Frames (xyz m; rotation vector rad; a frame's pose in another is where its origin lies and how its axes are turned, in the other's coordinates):
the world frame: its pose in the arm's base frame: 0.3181 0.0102 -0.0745 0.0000 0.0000 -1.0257
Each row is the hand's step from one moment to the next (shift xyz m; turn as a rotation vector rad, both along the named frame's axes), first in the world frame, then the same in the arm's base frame.
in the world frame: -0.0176 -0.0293 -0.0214 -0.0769 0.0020 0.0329
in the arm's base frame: -0.0342 -0.0001 -0.0214 -0.0382 0.0668 0.0329
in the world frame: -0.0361 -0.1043 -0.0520 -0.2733 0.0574 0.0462
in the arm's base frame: -0.1079 -0.0232 -0.0520 -0.0926 0.2635 0.0462
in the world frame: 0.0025 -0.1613 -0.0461 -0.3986 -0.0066 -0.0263
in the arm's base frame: -0.1366 -0.0858 -0.0461 -0.2123 0.3374 -0.0263
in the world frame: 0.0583 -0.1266 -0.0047 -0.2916 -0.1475 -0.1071
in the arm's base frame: -0.0780 -0.1155 -0.0047 -0.2773 0.1729 -0.1071
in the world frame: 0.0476 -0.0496 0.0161 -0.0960 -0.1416 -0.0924
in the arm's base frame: -0.0177 -0.0664 0.0161 -0.1709 0.0087 -0.0924
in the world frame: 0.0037 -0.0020 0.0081 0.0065 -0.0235 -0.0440
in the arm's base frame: 0.0002 -0.0042 0.0081 -0.0167 -0.0177 -0.0440
